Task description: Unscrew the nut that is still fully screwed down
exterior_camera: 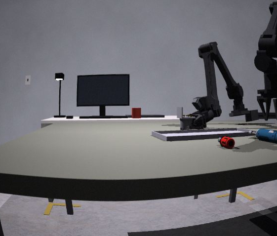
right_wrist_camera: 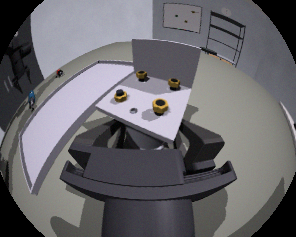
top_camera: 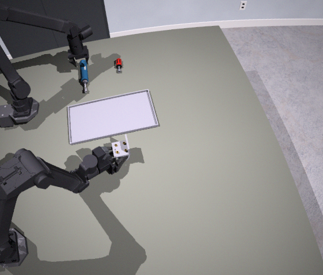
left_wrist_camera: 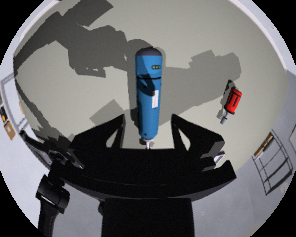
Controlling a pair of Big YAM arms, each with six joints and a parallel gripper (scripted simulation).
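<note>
My right gripper is now 50 mm below the bracket. The rest, counted from my right hand: socket tip (170 mm behind, 390 mm to the left); then short red-handled tool (10 mm ahead, 540 mm to the left, 10 mm below); then shallow white tray (50 mm behind, 210 mm to the left, 20 mm below).
</note>
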